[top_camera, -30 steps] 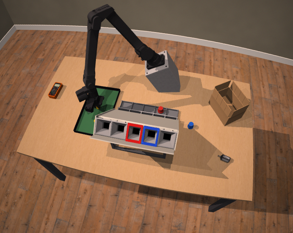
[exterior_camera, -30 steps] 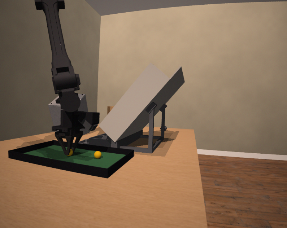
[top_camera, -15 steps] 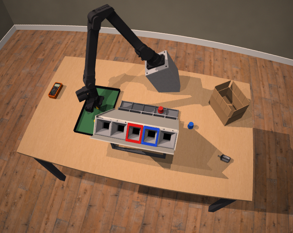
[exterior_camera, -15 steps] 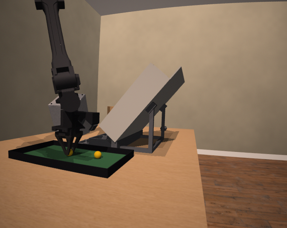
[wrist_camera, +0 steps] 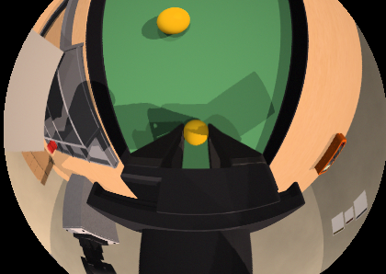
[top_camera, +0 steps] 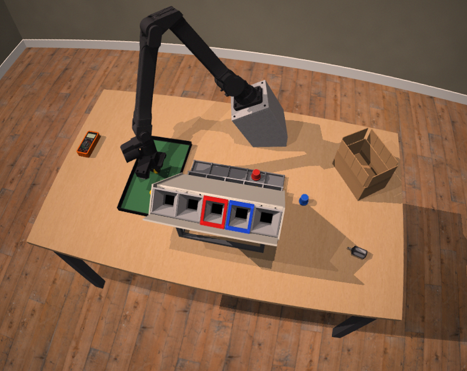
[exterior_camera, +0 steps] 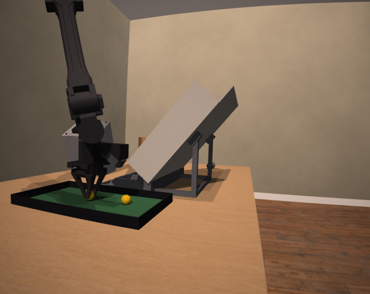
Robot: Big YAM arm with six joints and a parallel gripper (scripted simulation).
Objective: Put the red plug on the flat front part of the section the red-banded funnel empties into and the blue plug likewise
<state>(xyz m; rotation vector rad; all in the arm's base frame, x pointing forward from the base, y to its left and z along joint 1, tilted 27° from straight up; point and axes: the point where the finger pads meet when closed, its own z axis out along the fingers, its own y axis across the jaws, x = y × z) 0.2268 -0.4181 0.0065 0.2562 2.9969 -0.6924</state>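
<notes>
Now: hand 2 cm above the green marble tray and 1 cm short of it. From my hand the other things lie so: multimeter: 35 cm to the right, 15 cm behind, 1 cm below; then sloped cover: 30 cm to the left, 19 cm ahead, 18 cm above; then dark object: 79 cm to the left, 34 cm ahead, 1 cm below.
</notes>
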